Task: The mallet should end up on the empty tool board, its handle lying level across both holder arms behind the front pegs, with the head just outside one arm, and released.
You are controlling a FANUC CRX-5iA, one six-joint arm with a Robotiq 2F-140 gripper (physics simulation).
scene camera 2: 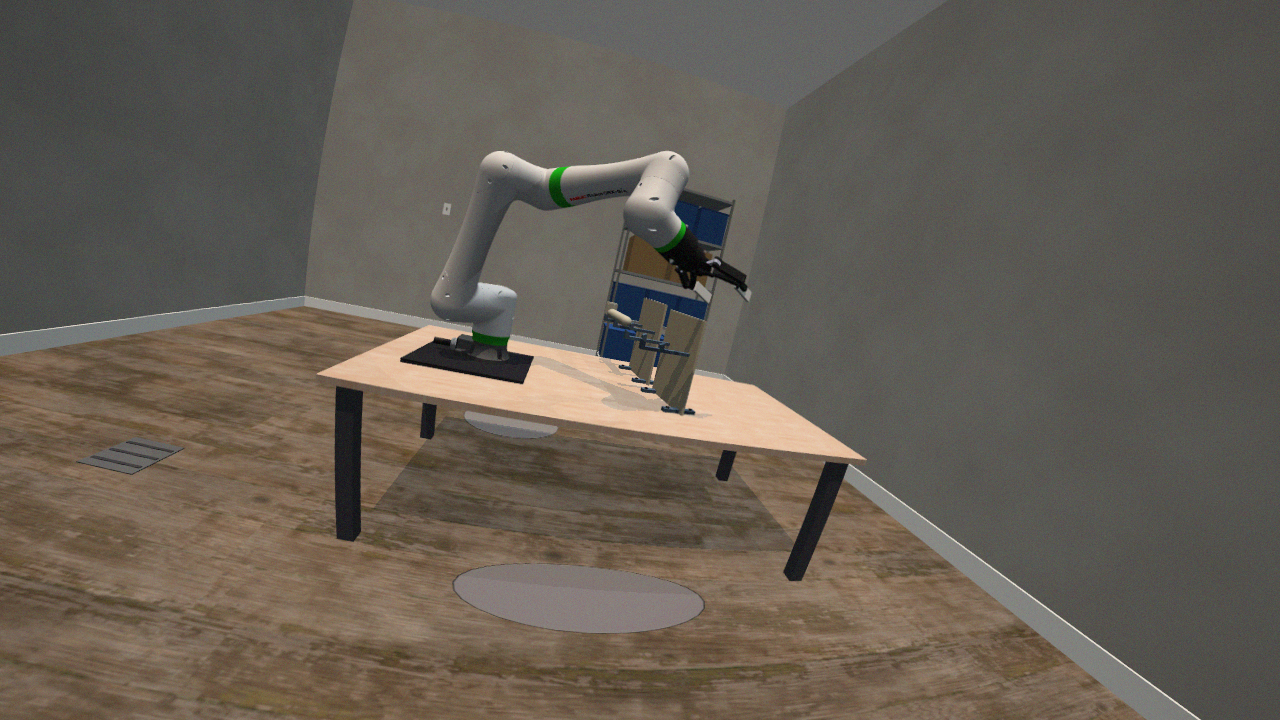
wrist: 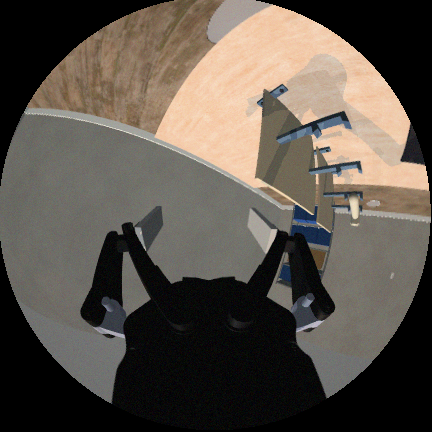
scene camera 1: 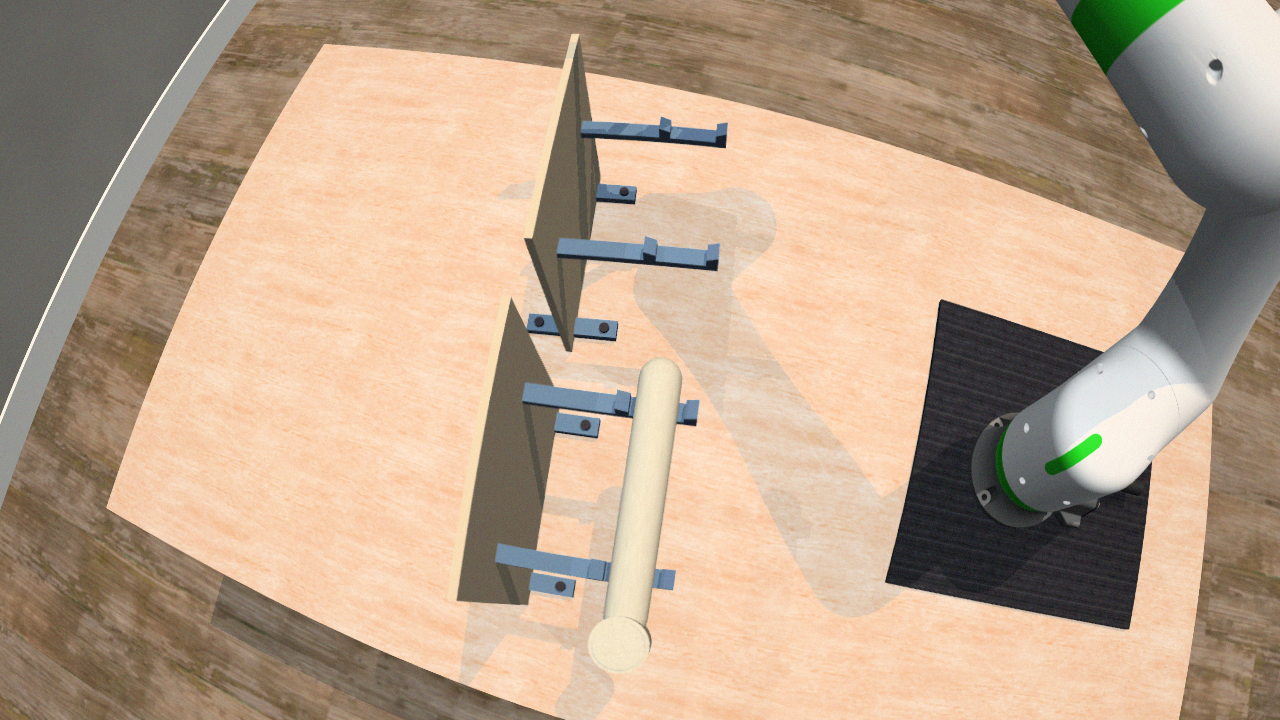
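Where they show: gripper, fingertip midpoint: [scene camera 2: 728, 298] [wrist: 205, 216]; arm's base at its link origin: [scene camera 2: 487, 358] [scene camera 1: 1017, 471].
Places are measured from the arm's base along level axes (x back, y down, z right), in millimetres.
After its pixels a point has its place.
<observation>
The mallet [scene camera 1: 642, 501] {y -227, x -436, z -181 mm} [scene camera 2: 619, 316] {y -218, x -432, z -109 mm} [wrist: 354, 206] {y -227, x -445, z -100 mm} lies across both blue holder arms of one tool board [scene camera 1: 503, 465] {y -215, x -563, z -186 mm}, behind their end pegs. Its round head is just outside the arm at the bottom of scene camera 1. The empty tool board [scene camera 1: 562, 188] {y -208, x -606, z 96 mm} [scene camera 2: 682, 358] {y -153, x -619, z 168 mm} [wrist: 285, 155] {y -198, x -620, z 172 mm} stands upright beside it; its two holder arms, one [scene camera 1: 617, 130] {y -178, x -584, z 202 mm} and the other [scene camera 1: 608, 250] {y -178, x -545, z 54 mm}, bear nothing. My gripper [scene camera 2: 725, 292] {y -368, x -666, z 304 mm} [wrist: 205, 216] {y -368, x -666, z 304 mm} is open, with nothing between its fingers. It hangs above the empty board, tilted, away from the mallet; it does not show in scene camera 1.
Both boards stand on blue screwed feet on the wooden table [scene camera 1: 313, 313] {y 10, x -962, z -51 mm} [scene camera 2: 760, 420] {y 9, x -954, z 161 mm}. The arm's base stands on a black mat [scene camera 1: 921, 537] {y 2, x -116, z -111 mm} at the table's other end. The arm reaches over the table. A shelf rack [scene camera 2: 732, 214] stands behind, by the wall.
</observation>
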